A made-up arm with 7 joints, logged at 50 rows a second.
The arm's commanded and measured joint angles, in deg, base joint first. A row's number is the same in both.
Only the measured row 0 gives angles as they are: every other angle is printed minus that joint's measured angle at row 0.
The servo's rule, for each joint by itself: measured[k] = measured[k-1] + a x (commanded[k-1-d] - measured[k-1]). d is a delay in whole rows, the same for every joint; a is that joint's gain. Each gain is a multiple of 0.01, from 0.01 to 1. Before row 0 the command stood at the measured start. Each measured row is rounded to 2 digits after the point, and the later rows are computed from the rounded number. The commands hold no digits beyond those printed.
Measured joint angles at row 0: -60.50, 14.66, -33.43, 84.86, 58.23, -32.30, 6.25
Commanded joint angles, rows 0 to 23: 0.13, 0.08, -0.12, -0.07, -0.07, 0.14, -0.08; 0.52, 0.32, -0.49, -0.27, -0.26, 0.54, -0.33; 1.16, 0.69, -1.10, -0.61, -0.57, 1.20, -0.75; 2.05, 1.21, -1.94, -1.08, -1.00, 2.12, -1.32; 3.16, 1.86, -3.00, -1.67, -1.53, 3.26, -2.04; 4.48, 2.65, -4.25, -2.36, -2.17, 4.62, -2.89; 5.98, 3.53, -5.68, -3.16, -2.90, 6.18, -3.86; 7.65, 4.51, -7.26, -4.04, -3.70, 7.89, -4.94; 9.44, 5.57, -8.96, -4.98, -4.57, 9.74, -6.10; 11.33, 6.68, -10.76, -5.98, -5.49, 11.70, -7.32; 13.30, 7.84, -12.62, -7.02, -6.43, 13.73, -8.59; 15.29, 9.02, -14.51, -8.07, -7.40, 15.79, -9.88; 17.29, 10.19, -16.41, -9.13, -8.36, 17.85, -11.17; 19.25, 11.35, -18.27, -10.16, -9.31, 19.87, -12.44; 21.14, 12.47, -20.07, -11.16, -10.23, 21.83, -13.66; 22.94, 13.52, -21.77, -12.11, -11.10, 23.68, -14.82; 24.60, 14.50, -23.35, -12.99, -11.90, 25.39, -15.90; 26.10, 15.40, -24.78, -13.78, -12.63, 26.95, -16.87; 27.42, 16.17, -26.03, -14.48, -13.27, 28.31, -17.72; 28.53, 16.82, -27.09, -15.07, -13.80, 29.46, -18.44; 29.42, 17.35, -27.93, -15.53, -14.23, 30.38, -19.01; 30.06, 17.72, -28.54, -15.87, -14.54, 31.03, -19.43; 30.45, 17.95, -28.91, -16.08, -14.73, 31.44, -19.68; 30.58, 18.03, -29.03, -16.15, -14.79, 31.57, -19.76
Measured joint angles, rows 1 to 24: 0.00, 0.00, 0.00, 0.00, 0.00, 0.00, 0.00; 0.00, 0.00, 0.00, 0.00, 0.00, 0.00, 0.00; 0.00, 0.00, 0.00, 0.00, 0.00, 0.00, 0.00; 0.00, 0.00, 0.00, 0.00, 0.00, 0.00, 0.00; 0.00, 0.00, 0.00, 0.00, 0.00, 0.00, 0.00; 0.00, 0.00, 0.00, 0.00, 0.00, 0.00, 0.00; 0.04, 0.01, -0.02, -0.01, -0.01, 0.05, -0.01; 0.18, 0.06, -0.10, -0.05, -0.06, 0.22, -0.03; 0.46, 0.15, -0.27, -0.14, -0.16, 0.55, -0.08; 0.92, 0.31, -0.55, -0.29, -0.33, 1.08, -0.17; 1.57, 0.54, -0.97, -0.51, -0.57, 1.82, -0.30; 2.41, 0.86, -1.53, -0.81, -0.89, 2.77, -0.48; 3.45, 1.26, -2.24, -1.19, -1.29, 3.93, -0.72; 4.67, 1.75, -3.09, -1.65, -1.77, 5.28, -1.02; 6.05, 2.32, -4.09, -2.18, -2.33, 6.80, -1.38; 7.58, 2.97, -5.22, -2.79, -2.96, 8.47, -1.80; 9.24, 3.70, -6.48, -3.47, -3.65, 10.26, -2.28; 10.99, 4.50, -7.85, -4.21, -4.40, 12.14, -2.81; 12.82, 5.35, -9.31, -5.00, -5.19, 14.08, -3.40; 14.68, 6.25, -10.83, -5.83, -6.01, 16.05, -4.03; 16.55, 7.18, -12.40, -6.68, -6.85, 18.02, -4.70; 18.40, 8.13, -13.99, -7.55, -7.70, 19.94, -5.41; 20.20, 9.09, -15.58, -8.42, -8.54, 21.79, -6.14; 21.91, 10.04, -17.14, -9.28, -9.36, 23.54, -6.89
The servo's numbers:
d 6
a 0.29 0.15 0.17 0.16 0.20 0.34 0.07

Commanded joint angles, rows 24 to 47: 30.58, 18.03, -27.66, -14.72, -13.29, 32.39, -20.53; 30.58, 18.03, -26.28, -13.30, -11.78, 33.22, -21.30; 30.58, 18.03, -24.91, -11.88, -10.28, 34.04, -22.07; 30.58, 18.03, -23.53, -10.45, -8.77, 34.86, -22.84; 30.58, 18.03, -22.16, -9.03, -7.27, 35.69, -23.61; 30.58, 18.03, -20.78, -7.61, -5.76, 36.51, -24.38; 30.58, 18.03, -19.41, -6.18, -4.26, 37.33, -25.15; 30.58, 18.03, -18.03, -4.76, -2.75, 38.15, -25.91; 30.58, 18.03, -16.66, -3.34, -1.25, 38.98, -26.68; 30.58, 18.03, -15.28, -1.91, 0.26, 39.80, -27.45; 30.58, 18.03, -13.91, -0.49, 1.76, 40.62, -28.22; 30.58, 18.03, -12.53, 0.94, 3.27, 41.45, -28.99; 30.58, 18.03, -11.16, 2.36, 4.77, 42.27, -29.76; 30.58, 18.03, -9.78, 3.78, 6.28, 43.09, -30.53; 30.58, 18.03, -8.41, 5.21, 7.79, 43.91, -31.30; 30.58, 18.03, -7.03, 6.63, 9.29, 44.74, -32.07; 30.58, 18.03, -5.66, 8.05, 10.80, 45.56, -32.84; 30.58, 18.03, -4.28, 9.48, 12.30, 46.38, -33.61; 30.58, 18.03, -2.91, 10.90, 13.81, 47.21, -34.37; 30.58, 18.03, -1.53, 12.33, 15.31, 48.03, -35.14; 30.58, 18.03, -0.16, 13.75, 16.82, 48.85, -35.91; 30.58, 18.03, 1.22, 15.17, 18.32, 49.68, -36.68; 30.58, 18.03, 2.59, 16.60, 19.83, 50.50, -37.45; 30.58, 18.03, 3.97, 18.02, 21.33, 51.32, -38.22
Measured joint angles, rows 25 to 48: 23.51, 10.96, -18.65, -10.11, -10.14, 25.16, -7.65; 24.97, 11.84, -20.08, -10.90, -10.87, 26.62, -8.41; 26.26, 12.67, -21.41, -11.64, -11.54, 27.90, -9.15; 27.36, 13.43, -22.62, -12.32, -12.14, 28.96, -9.87; 28.26, 14.11, -23.69, -12.92, -12.66, 29.80, -10.56; 28.93, 14.70, -24.60, -13.44, -13.09, 30.40, -11.20; 29.41, 15.20, -25.12, -13.64, -13.13, 31.08, -11.85; 29.75, 15.62, -25.32, -13.59, -12.86, 31.81, -12.51; 29.99, 15.98, -25.25, -13.32, -12.34, 32.57, -13.18; 30.16, 16.29, -24.96, -12.86, -11.63, 33.35, -13.86; 30.28, 16.55, -24.48, -12.25, -10.76, 34.15, -14.54; 30.37, 16.77, -23.85, -11.51, -9.76, 34.95, -15.23; 30.43, 16.96, -23.10, -10.66, -8.66, 35.76, -15.92; 30.47, 17.12, -22.24, -9.72, -7.48, 36.57, -16.62; 30.50, 17.26, -21.29, -8.70, -6.23, 37.39, -17.32; 30.52, 17.38, -20.27, -7.61, -4.93, 38.21, -18.03; 30.54, 17.48, -19.19, -6.47, -3.59, 39.03, -18.74; 30.55, 17.56, -18.06, -5.28, -2.22, 39.85, -19.46; 30.56, 17.63, -16.89, -4.06, -0.82, 40.67, -20.18; 30.57, 17.69, -15.68, -2.81, 0.60, 41.49, -20.90; 30.57, 17.74, -14.44, -1.53, 2.04, 42.31, -21.63; 30.57, 17.78, -13.18, -0.22, 3.49, 43.14, -22.36; 30.57, 17.82, -11.90, 1.10, 4.95, 43.96, -23.09; 30.57, 17.85, -10.60, 2.44, 6.42, 44.78, -23.83
